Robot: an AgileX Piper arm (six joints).
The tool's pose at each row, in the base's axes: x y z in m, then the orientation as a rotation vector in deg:
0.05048, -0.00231, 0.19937, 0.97, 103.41, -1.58
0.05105, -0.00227, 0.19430, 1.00, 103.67, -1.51
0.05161, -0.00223, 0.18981, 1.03, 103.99, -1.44
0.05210, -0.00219, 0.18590, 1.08, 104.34, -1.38
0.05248, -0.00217, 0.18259, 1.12, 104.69, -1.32
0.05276, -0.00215, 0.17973, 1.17, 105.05, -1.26
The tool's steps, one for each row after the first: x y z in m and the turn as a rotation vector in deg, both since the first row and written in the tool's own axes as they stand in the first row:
0.00480, 0.00010, 0.00173, -0.03, 0.26, 0.05
0.00904, 0.00020, 0.00331, -0.07, 0.58, 0.11
0.01273, 0.00029, 0.00470, -0.08, 0.93, 0.17
0.01586, 0.00036, 0.00583, -0.10, 1.28, 0.22
0.01857, 0.00041, 0.00677, -0.12, 1.64, 0.29

